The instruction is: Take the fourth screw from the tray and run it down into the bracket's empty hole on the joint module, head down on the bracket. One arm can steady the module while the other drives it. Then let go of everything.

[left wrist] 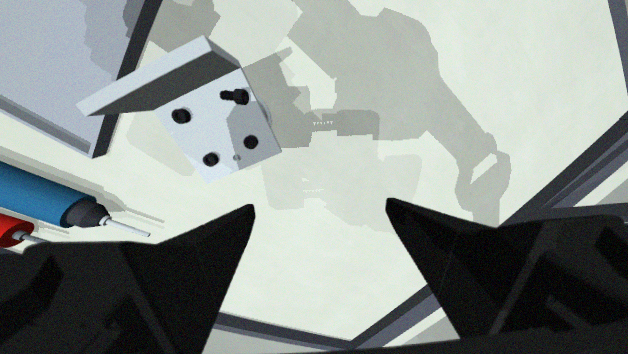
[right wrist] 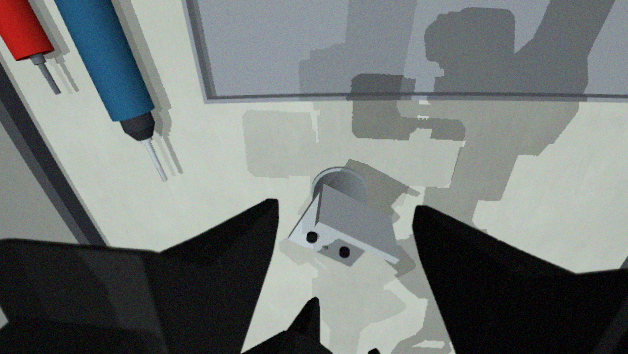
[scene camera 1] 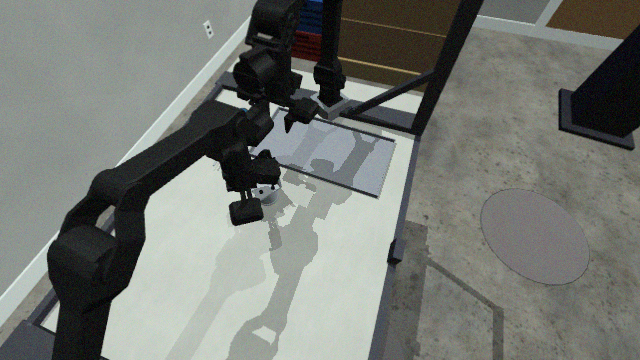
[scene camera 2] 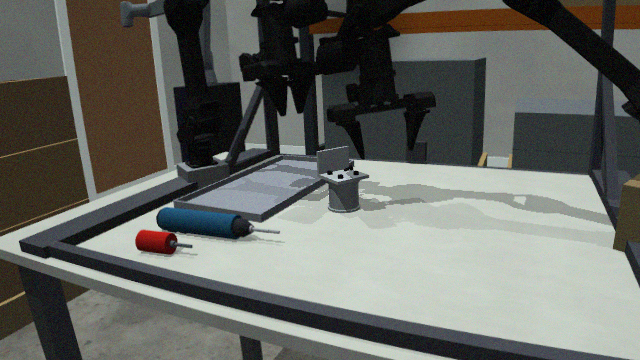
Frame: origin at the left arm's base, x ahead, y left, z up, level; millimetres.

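Seen in the pictures: left gripper, between the fingertips: (left wrist: 320, 207) (right wrist: 344, 326) (scene camera 2: 387, 154); right gripper, between the fingertips: (right wrist: 346, 212) (scene camera 1: 277, 128) (scene camera 2: 292, 114); right arm's base, origin of its link: (scene camera 1: 330, 98) (scene camera 2: 201, 163).
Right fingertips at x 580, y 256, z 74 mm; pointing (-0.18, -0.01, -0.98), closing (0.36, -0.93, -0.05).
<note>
Pixels of each thing's top centre, then the offset from my right fingertips to it.
- joint module, centre of its top: (scene camera 2: 343, 175) (scene camera 1: 263, 184) dx -100, dy -41, dz -112 mm
- fourth black screw, centre of its top: (left wrist: 229, 95) dx -87, dy -65, dz -98 mm
- blue driver, centre of its top: (right wrist: 97, 75) (scene camera 2: 214, 213) (left wrist: 13, 207) dx -59, dy +206, dz -134 mm
- red tool, centre of its top: (right wrist: 13, 48) (scene camera 2: 164, 233) dx -70, dy +297, dz -141 mm
The joint module (scene camera 1: 270, 199) (scene camera 2: 344, 196) stands upright on the table, its grey bracket (scene camera 2: 333, 159) (left wrist: 192, 130) (right wrist: 355, 210) on top. In the left wrist view three screw heads (left wrist: 181, 115) (left wrist: 211, 159) (left wrist: 251, 142) stand on the bracket. A fourth black screw (left wrist: 235, 96) lies on its side, or steeply tilted, near the corner by the upright flange; whether its tip is in a hole is unclear. My left gripper (scene camera 2: 386, 150) (left wrist: 320, 207) is wide open and empty, above and beside the module. My right gripper (scene camera 2: 291, 112) (right wrist: 346, 212) is partly open and empty, higher up.
The shallow tray (scene camera 1: 375, 160) (scene camera 2: 220, 211) (right wrist: 250, 50) lies beside the module. A blue driver (scene camera 2: 197, 222) (left wrist: 40, 192) (right wrist: 102, 60) and a red tool (scene camera 2: 155, 242) (left wrist: 12, 230) (right wrist: 25, 30) lie near the table's edge. The two arms are close together over the module.
</note>
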